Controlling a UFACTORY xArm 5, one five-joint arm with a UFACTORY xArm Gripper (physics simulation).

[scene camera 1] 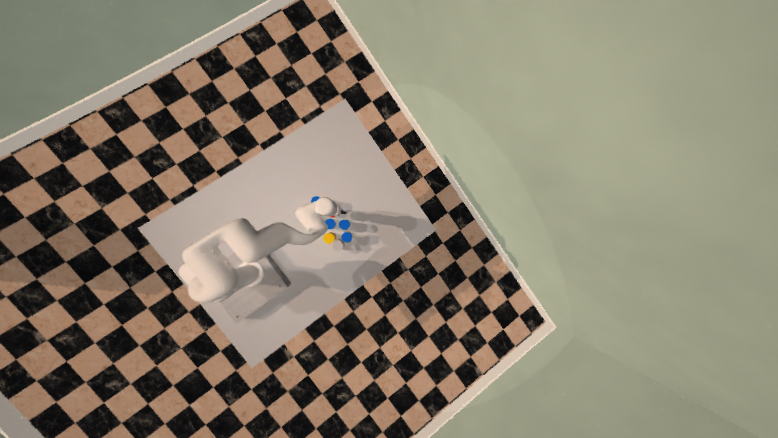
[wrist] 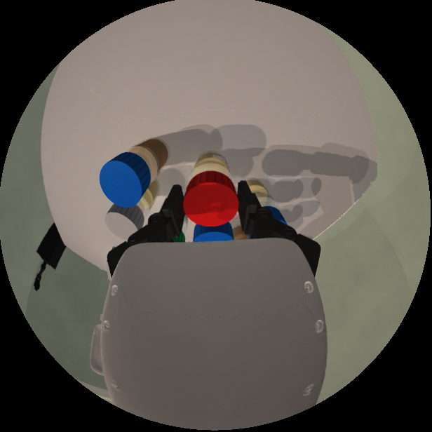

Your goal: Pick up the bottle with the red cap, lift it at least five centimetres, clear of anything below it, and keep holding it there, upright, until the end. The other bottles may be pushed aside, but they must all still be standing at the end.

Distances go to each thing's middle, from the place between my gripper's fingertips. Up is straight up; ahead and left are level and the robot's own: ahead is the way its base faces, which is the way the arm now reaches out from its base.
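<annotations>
Pale-capped bottle (wrist: 123,221): 7 cm to the left of my hand, 10 cm behind it and 4 cm below it. Red-capped bottle (wrist: 210,199): 1 cm to the right of my hand, 4 cm below it.
</annotations>
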